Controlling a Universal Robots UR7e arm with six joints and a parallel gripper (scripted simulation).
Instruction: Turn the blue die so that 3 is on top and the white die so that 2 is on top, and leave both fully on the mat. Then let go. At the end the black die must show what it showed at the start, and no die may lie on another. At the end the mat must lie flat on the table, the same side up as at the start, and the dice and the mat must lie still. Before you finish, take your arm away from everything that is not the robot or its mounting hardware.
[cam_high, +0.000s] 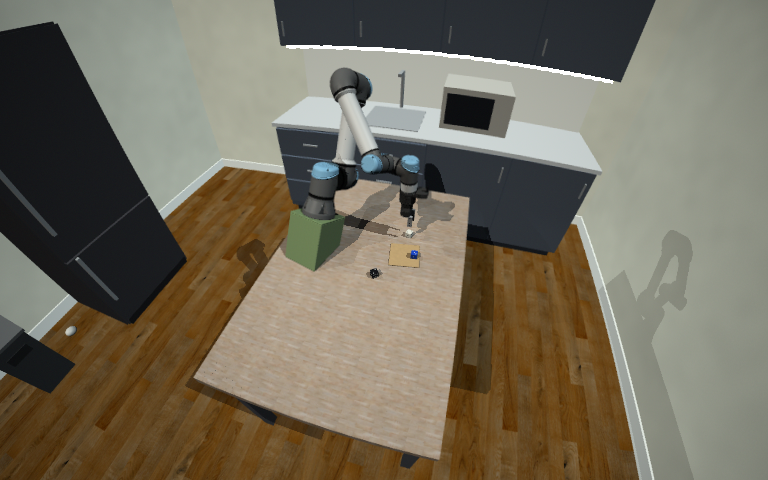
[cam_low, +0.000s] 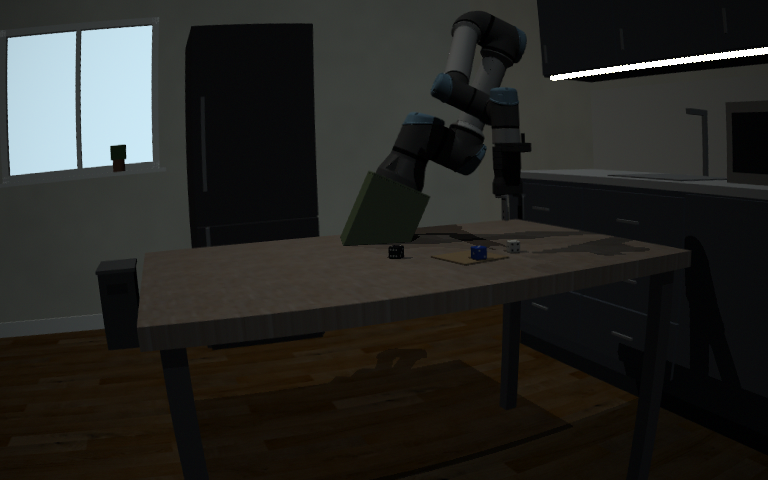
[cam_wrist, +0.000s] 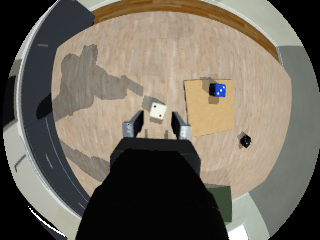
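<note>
Now: the white die 9 cm below my hand. Round my hand: black die 30 cm to the right, 9 cm below, 6 cm behind; then blue die 13 cm to the right, 8 cm below, 7 cm ahead; then tan mat 13 cm to the right, 10 cm below, 2 cm ahead.
</note>
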